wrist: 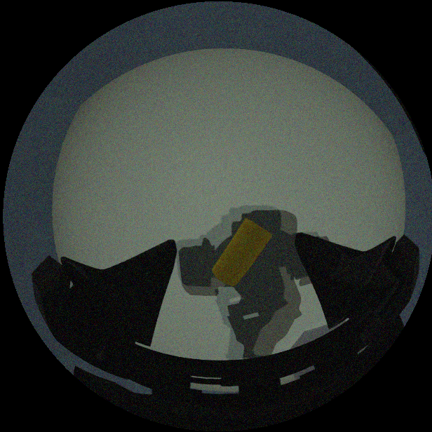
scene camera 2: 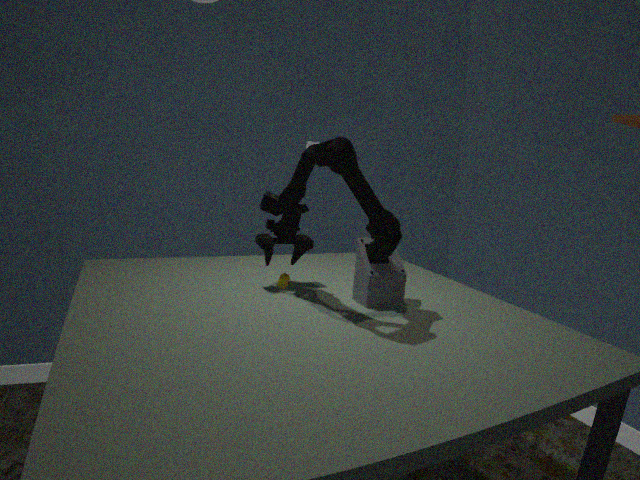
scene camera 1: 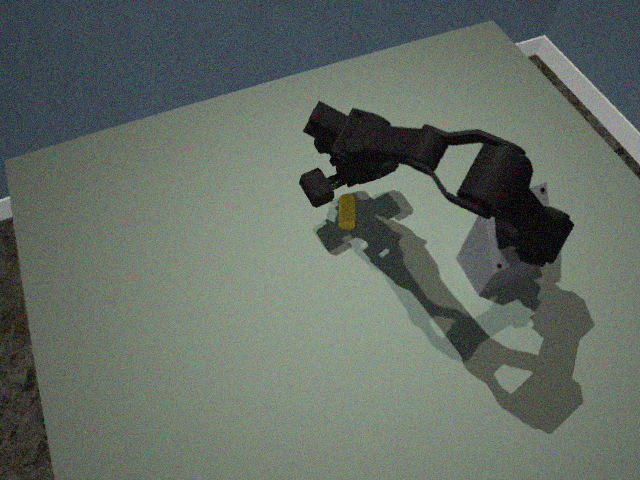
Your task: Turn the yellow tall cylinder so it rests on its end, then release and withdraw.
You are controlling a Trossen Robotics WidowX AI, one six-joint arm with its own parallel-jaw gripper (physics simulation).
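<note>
The yellow cylinder (scene camera 1: pixel 346 211) (scene camera 2: pixel 283 281) (wrist: pixel 242 252) lies on its side on the table, in the shadow of the arm. My gripper (scene camera 2: pixel 279 264) (wrist: pixel 237 243) is open and points down, with nothing between its fingers. In scene camera 2 its fingertips are a little above the cylinder. In the wrist view the cylinder shows below the gap between the fingertips, its long axis slanting from lower left to upper right. In scene camera 1 one finger shows beside the cylinder's upper left, and the arm hides the other.
The pale green table (scene camera 1: pixel 180 310) (scene camera 2: pixel 180 361) (wrist: pixel 215 125) carries the arm's grey base (scene camera 1: pixel 476 258) (scene camera 2: pixel 379 286), which stands to the right of the cylinder in both scene views. The table's far edge runs behind the arm. Dark shadows of the arm fall across the table.
</note>
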